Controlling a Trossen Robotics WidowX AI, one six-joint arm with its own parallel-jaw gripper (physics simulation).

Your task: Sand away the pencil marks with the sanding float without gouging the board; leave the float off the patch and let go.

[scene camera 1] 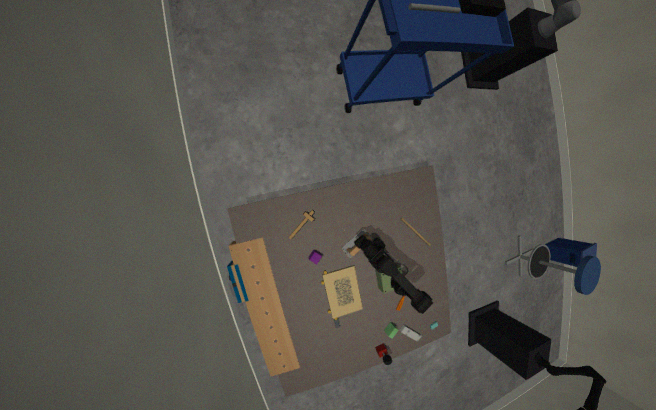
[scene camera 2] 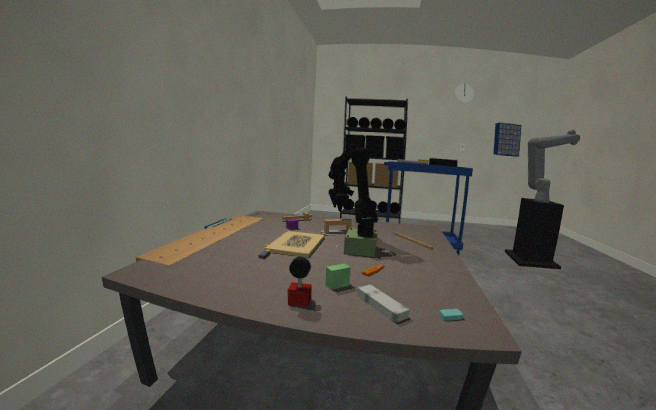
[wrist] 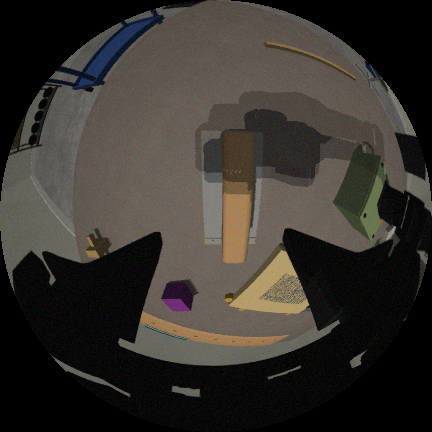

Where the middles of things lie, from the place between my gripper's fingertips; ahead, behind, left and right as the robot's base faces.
Right now the sanding float (wrist: 231, 160) is 1 cm behind my hand, 1 cm to the left of it and 9 cm below it. From my hand the other things lie so: pale wooden board (scene camera 1: 336, 311): 12 cm ahead, 30 cm to the left, 17 cm below.
